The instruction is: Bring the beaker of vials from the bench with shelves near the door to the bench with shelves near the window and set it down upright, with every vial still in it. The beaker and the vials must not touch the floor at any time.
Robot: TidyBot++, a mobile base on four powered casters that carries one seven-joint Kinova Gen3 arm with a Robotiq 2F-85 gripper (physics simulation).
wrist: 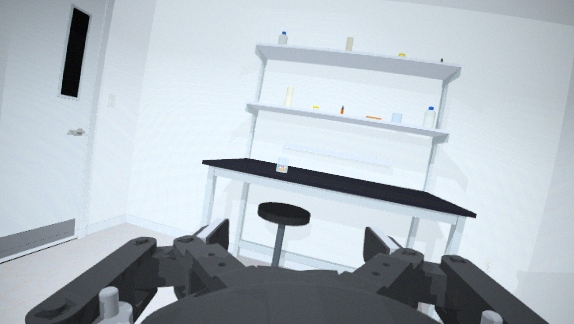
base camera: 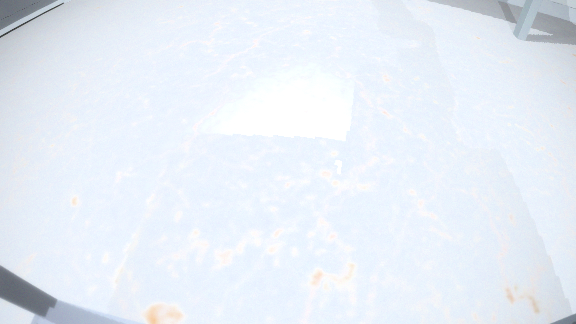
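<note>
In the wrist view a small clear beaker (wrist: 282, 165) with coloured vials low inside stands upright on the black top of the bench with shelves (wrist: 350, 181), left of the bench's middle. The door (wrist: 40, 125) is to the left of this bench. My gripper (wrist: 296, 237) is open and empty, with its fingers spread wide. It is well away from the bench, and the beaker shows beyond and above the fingertips. The vials are too small to tell apart. The bench near the window does not show in either view.
A round black stool (wrist: 284, 213) stands in front of the bench, below the beaker. Two shelves over the bench (wrist: 350, 119) (wrist: 360, 59) hold bottles and small containers. In the base camera view, a pale table leg (base camera: 526, 20) stands at the top right.
</note>
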